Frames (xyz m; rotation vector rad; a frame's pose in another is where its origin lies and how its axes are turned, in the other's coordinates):
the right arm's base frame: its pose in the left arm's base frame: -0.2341 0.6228 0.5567 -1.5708 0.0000 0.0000
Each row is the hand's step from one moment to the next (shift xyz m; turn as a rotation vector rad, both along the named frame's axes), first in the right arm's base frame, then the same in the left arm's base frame.
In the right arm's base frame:
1: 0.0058 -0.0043 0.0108 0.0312 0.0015 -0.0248
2: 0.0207 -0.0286 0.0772 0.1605 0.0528 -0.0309
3: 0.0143 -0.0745 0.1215 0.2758 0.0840 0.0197
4: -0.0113 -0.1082 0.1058 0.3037 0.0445 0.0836
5: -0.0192 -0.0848 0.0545 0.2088 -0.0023 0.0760
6: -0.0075 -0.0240 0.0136 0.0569 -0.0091 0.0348
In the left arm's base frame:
1: 0.0058 0.0108 0.0043 0.0312 -0.0248 -0.0015
2: 0.0207 0.0772 0.0286 0.1605 -0.0309 -0.0528
3: 0.0143 0.1215 0.0745 0.2758 0.0197 -0.0840
4: -0.0113 0.1058 0.1082 0.3037 0.0836 -0.0445
5: -0.0192 0.0545 0.0848 0.2088 0.0760 0.0023
6: -0.0075 0.0136 0.0240 0.0569 0.0348 0.0091

